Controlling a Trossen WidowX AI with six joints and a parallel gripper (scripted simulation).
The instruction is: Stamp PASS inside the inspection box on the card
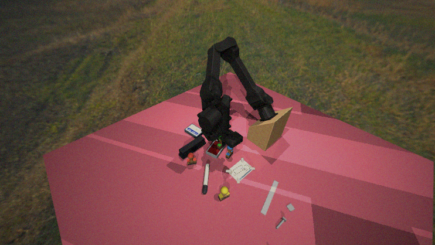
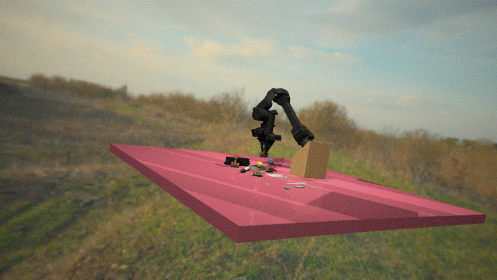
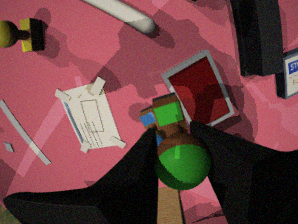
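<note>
Now: the cream card 2 cm behind my gripper tip, 11 cm to the left of it and 9 cm below it. Round my gripper tip: blue stamp: 3 cm behind, 2 cm to the left, 7 cm below; then green-knobbed stamp: right at my gripper tip; then red ink pad: 1 cm behind, 4 cm to the right, 9 cm below.
</note>
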